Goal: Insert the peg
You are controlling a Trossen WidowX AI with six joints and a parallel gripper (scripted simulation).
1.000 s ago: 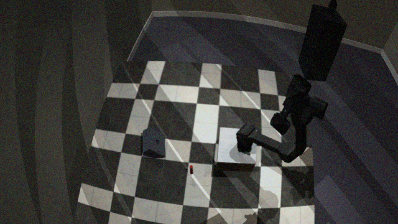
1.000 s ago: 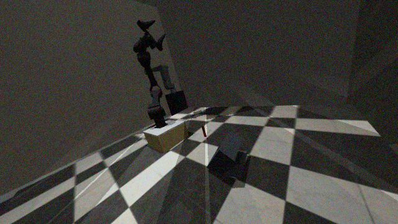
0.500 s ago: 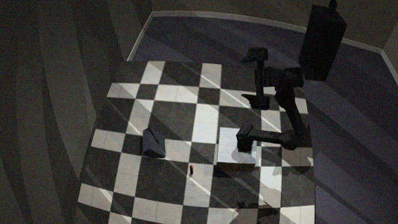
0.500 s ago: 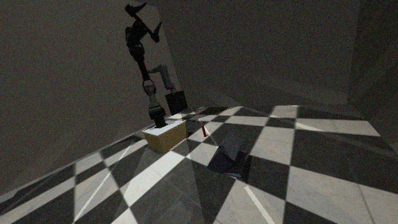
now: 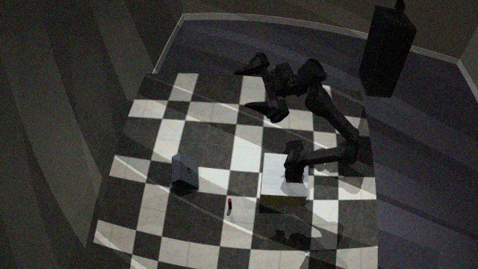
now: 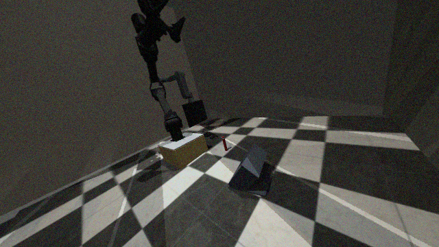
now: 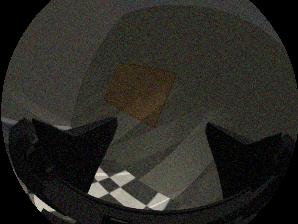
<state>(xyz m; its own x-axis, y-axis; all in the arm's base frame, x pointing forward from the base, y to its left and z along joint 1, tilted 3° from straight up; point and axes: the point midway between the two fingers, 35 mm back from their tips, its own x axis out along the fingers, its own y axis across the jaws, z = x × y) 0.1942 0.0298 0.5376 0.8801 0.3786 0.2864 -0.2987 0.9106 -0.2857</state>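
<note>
Right now the red peg is 4 cm ahead of my gripper tip, 3 cm to the left of it and 59 cm below it. From my gripper tip the other things lie so: dark sloped panel 23 cm ahead, 12 cm to the right, 61 cm below.
</note>
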